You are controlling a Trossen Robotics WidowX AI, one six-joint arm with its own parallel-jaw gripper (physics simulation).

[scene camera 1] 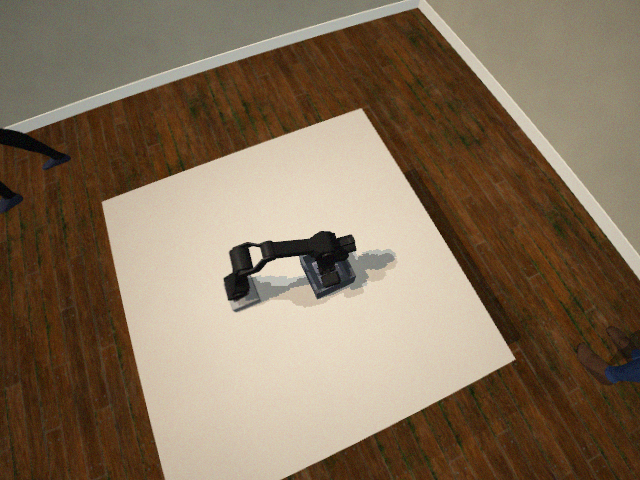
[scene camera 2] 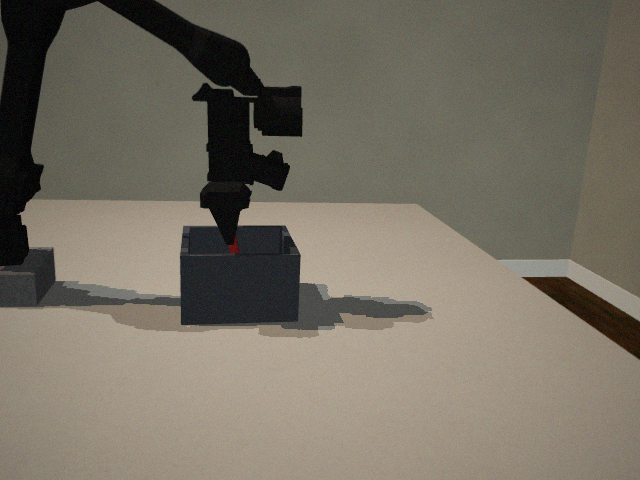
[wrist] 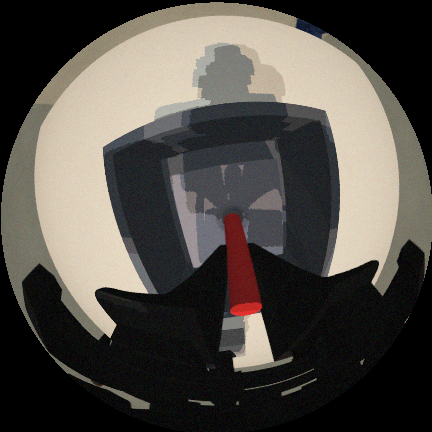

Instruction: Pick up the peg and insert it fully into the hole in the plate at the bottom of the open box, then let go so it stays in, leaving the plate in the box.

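Places are measured from the arm's base along level axes (x ahead, y left, z up), in millimetres.
Pixels of known places: gripper, fingertip midpoint: [scene camera 1: 324, 267] [scene camera 2: 230, 242] [wrist: 236, 249]; arm's base, link origin: [scene camera 1: 238, 290] [scene camera 2: 0, 258] [wrist: 219, 354].
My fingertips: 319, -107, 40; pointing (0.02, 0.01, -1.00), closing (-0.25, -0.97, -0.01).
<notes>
Ahead of a thing's pixels: the offset from my fingertips to its middle, as dx, dy, dz. Level surfaces: height alone.
The red round peg @[+2, -1, +7] [scene camera 2: 234, 245] [wrist: 242, 272] is held between the fingers of my black gripper [scene camera 2: 231, 242] [wrist: 236, 249], which is shut on it. The peg stands roughly upright, its bright top end nearest the wrist camera. The fingertips are at the height of the open box's rim. The dark grey box @[+11, -3, -43] [scene camera 1: 321, 292] [scene camera 2: 239, 289] [wrist: 250, 109] is under the gripper. The greyish plate [wrist: 266, 227] lies at its bottom. In the wrist view the peg's lower end overlaps the dark round hole [wrist: 233, 209]; a dark rim shows around it. I cannot tell whether the end is inside the hole.
The box walls rise around the peg on all sides. The arm's grey base block [scene camera 1: 247, 303] [scene camera 2: 43, 276] stands on the pale table @[dz -92] [scene camera 1: 289, 372] [scene camera 2: 361, 392], left of the box in the scene views. A person's feet [scene camera 1: 591, 361] show at the right edge.
</notes>
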